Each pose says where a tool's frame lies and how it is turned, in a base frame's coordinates. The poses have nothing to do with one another.
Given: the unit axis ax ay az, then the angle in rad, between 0 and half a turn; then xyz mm.
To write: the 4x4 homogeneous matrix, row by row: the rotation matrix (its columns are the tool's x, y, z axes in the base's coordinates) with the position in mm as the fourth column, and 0 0 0 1 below. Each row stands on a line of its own. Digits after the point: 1 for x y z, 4 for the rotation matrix.
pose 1, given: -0.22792 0.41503 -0.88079 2.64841 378.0 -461.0 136.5
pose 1, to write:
-0.7831 0.2391 0.5741 378.0
-0.5949 -0.5569 -0.5796 -461.0
0.1811 -0.7955 0.5783 136.5
0 0 0 1

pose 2, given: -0.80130 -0.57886 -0.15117 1.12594 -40.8 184.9 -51.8
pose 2, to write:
0.7961 0.4007 -0.4535 -40.8
0.1278 0.6212 0.7732 184.9
0.5915 -0.6735 0.4433 -51.8
0 0 0 1

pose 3, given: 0.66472 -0.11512 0.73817 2.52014 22.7 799.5 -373.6
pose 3, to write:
-0.0119 -0.5685 0.8226 22.7
0.2910 -0.7890 -0.5411 799.5
0.9566 0.2329 0.1749 -373.6
0 0 0 1

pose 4, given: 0.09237 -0.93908 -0.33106 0.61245 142.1 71.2 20.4
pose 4, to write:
0.8198 0.1746 -0.5454 142.1
-0.2061 0.9785 0.0034 71.2
0.5343 0.1096 0.8382 20.4
0 0 0 1

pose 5, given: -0.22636 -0.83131 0.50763 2.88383 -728.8 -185.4 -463.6
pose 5, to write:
-0.8662 0.2407 -0.4379 -728.8
0.4995 0.3924 -0.7723 -185.4
-0.0141 -0.8878 -0.4601 -463.6
0 0 0 1

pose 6, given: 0.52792 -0.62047 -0.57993 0.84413 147.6 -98.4 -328.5
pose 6, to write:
0.7579 0.3235 -0.5665 147.6
-0.5434 0.7936 -0.2738 -98.4
0.3610 0.5153 0.7773 -328.5
0 0 0 1

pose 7, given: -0.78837 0.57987 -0.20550 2.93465 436.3 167.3 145.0
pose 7, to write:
0.2511 -0.8623 0.4397 436.3
-0.9468 -0.3133 -0.0738 167.3
0.2014 -0.3978 -0.8951 145.0
0 0 0 1

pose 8, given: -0.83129 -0.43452 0.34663 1.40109 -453.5 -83.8 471.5
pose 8, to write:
0.7432 -0.0414 -0.6678 -453.5
0.6419 0.3258 0.6942 -83.8
0.1888 -0.9445 0.2688 471.5
0 0 0 1

